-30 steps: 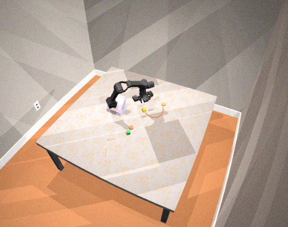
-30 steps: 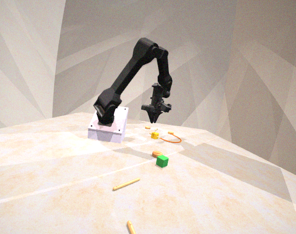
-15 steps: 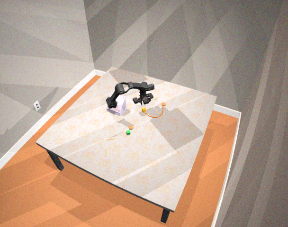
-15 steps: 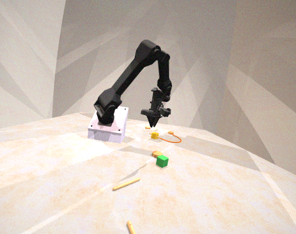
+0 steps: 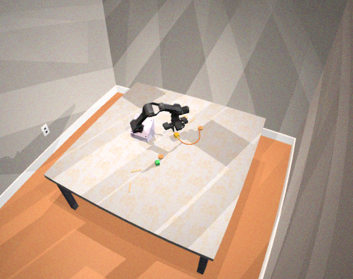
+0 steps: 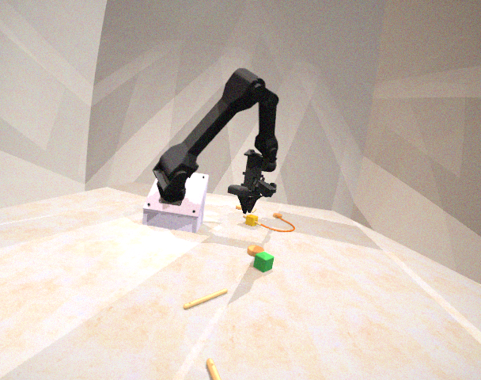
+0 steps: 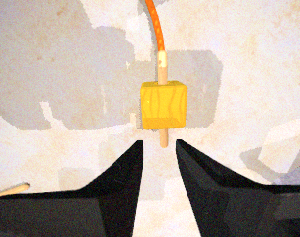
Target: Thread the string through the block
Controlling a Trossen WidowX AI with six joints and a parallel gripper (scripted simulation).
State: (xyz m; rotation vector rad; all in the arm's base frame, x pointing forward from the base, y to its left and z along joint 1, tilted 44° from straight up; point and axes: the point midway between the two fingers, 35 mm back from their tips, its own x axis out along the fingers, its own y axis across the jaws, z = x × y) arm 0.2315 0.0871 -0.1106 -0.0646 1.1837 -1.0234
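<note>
My gripper tip is now 2 cm short of the yellow wooden block, 2 cm to the left of it and 2 cm above it. Also, from my gripper tip: thin wooden stick 3 cm ahead, 3 cm to the right, 2 cm below; green cube 2 cm ahead, 32 cm to the right, 2 cm below.
</note>
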